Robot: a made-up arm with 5 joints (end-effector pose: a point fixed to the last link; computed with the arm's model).
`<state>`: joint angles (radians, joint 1 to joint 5).
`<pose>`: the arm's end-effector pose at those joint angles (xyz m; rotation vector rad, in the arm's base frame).
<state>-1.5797 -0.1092 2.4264 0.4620 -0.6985</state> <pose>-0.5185 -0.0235 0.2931 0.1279 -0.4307 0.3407</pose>
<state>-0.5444 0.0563 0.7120 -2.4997 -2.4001</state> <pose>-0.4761 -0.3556 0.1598 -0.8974 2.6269 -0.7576</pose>
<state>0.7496 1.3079 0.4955 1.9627 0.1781</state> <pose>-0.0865 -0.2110 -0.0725 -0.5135 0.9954 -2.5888</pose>
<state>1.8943 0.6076 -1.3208 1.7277 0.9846</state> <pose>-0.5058 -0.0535 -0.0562 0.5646 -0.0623 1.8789</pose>
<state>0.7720 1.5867 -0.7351 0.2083 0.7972</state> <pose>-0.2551 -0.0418 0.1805 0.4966 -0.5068 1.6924</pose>
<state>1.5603 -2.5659 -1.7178 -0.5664 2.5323</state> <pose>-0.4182 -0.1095 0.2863 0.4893 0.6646 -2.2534</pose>
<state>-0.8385 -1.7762 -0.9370 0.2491 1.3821</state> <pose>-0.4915 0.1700 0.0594 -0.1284 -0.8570 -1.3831</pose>
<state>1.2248 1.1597 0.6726 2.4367 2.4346</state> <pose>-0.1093 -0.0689 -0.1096 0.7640 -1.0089 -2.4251</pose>
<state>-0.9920 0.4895 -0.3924 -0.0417 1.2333</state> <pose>-0.3154 0.0428 0.2767 -0.1446 0.3486 0.2871</pose>
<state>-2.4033 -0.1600 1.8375 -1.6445 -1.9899</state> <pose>-0.4294 -0.0805 0.3347 -1.7602 1.1629 -1.5655</pose>
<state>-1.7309 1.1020 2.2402 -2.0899 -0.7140</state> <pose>-0.3111 -0.2532 0.1157 -1.0824 2.0151 -1.8180</pose>
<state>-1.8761 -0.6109 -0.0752 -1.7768 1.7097</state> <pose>-0.6565 0.2015 0.3109 -0.1591 -2.3203 0.5786</pose>
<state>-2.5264 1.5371 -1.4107 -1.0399 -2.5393</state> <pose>-0.1657 0.0507 -0.0380 0.6080 1.3850 -0.4070</pose>
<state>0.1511 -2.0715 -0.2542 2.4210 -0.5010</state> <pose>-0.6183 0.4706 0.2781 -0.1855 0.0776 0.3933</pose>
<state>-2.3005 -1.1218 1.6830 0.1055 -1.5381</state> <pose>-0.6017 -0.0360 0.1235 -1.9341 -1.3294 -0.3616</pose>
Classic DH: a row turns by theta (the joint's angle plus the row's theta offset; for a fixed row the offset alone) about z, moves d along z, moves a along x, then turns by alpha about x. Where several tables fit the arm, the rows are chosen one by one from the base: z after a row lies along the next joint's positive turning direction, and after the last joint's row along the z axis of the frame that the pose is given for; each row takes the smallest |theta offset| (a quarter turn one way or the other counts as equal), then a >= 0, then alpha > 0; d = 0 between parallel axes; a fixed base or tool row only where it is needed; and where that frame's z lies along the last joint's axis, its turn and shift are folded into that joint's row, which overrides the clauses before.
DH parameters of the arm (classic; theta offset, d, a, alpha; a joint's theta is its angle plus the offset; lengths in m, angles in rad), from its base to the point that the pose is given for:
base (fixed): 1.5708 0.115 0 1.5708
joint 1: 0 -0.383 0.074 -1.5708
joint 2: 0 -0.014 -0.215 1.5708
joint 3: 0 -0.098 -0.136 -1.5708
joint 4: 0 0.071 0.096 1.5708
joint 5: 0 0.066 0.063 -1.5708
tool (fixed): -1.5708 0.014 0 0

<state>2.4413 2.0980 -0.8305 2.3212 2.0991</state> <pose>-0.1097 -0.1190 0.0102 -0.3609 -0.1830 1.6566</pose>
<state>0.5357 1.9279 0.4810 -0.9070 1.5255</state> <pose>-0.0138 0.1691 0.2648 1.8818 1.0918 0.7719</pose>
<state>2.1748 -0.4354 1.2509 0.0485 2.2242</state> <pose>-0.5613 0.1792 -0.0382 -0.6337 0.2953 0.3123</pose>
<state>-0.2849 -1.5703 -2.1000 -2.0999 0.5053</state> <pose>-0.3656 0.1219 0.2440 2.5980 1.2106 1.0925</pose>
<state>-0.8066 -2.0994 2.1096 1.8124 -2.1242</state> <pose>-0.4423 0.1551 -0.1859 1.3988 1.5984 1.4775</pose>
